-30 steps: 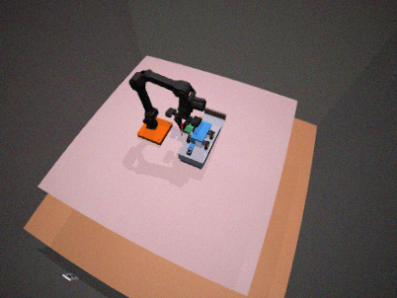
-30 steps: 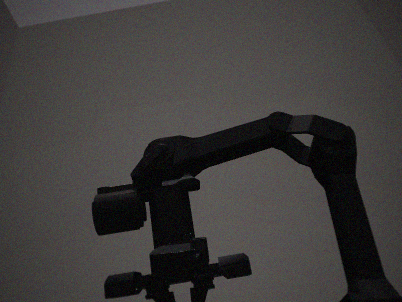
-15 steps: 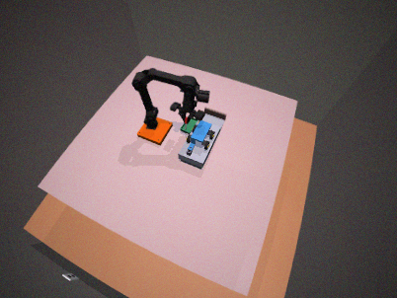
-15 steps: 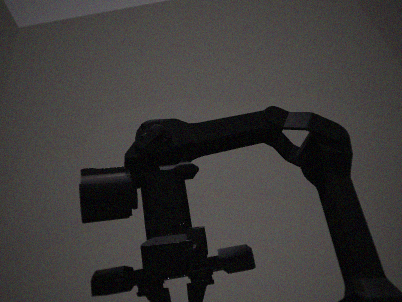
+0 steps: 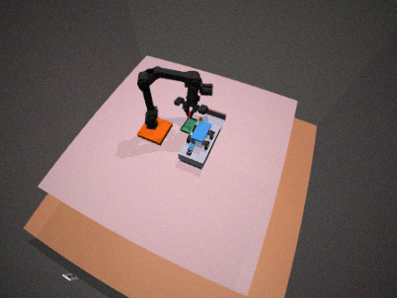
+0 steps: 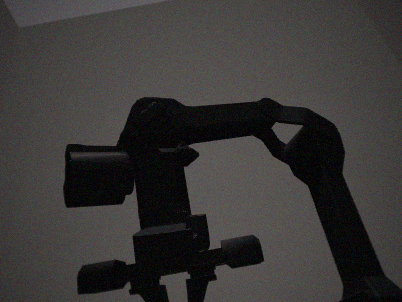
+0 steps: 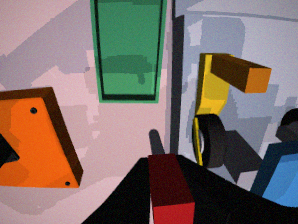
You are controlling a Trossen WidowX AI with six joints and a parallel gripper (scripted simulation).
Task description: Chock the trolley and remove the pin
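The blue trolley is 90 mm ahead of my gripper tip, 90 mm to the right of it and 30 mm below it. From my gripper tip the other things lie so: stop pin (right at my gripper tip); ramp (90 mm ahead, 100 mm to the right, 90 mm below).
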